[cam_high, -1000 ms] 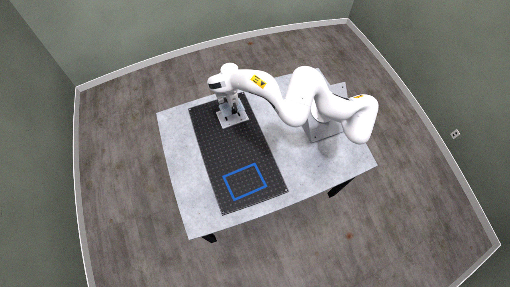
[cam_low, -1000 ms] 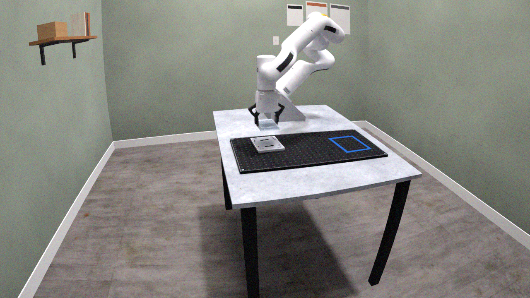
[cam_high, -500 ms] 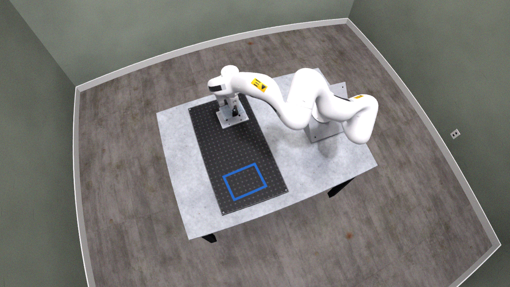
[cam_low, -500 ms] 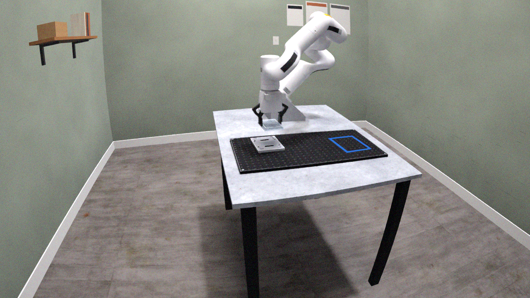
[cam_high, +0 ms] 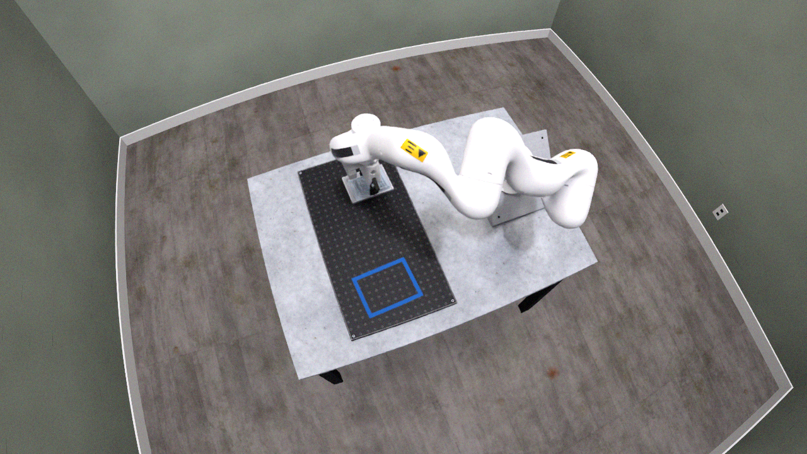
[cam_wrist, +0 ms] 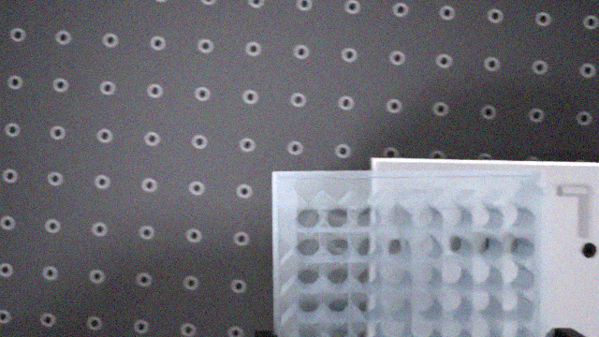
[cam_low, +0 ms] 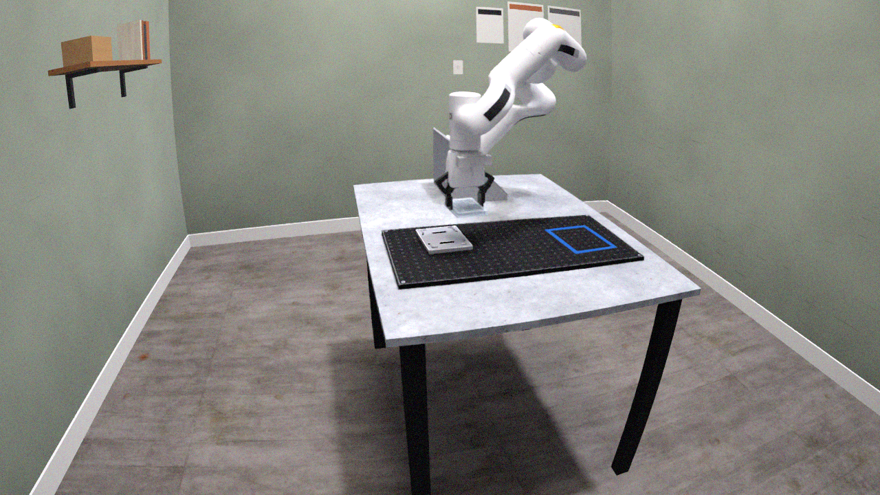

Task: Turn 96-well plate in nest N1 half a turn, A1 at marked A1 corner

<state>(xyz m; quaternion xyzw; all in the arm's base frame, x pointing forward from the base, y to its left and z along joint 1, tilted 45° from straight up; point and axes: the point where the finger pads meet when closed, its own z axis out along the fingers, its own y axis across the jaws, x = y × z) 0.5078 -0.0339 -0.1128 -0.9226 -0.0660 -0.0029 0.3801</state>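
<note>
Now: the slotted fixture plate 100 mm below my hand, 60 mm to the right of it and 10 mm behind it. The rest, counted from my hand: 96-well plate: 10 mm below.
</note>
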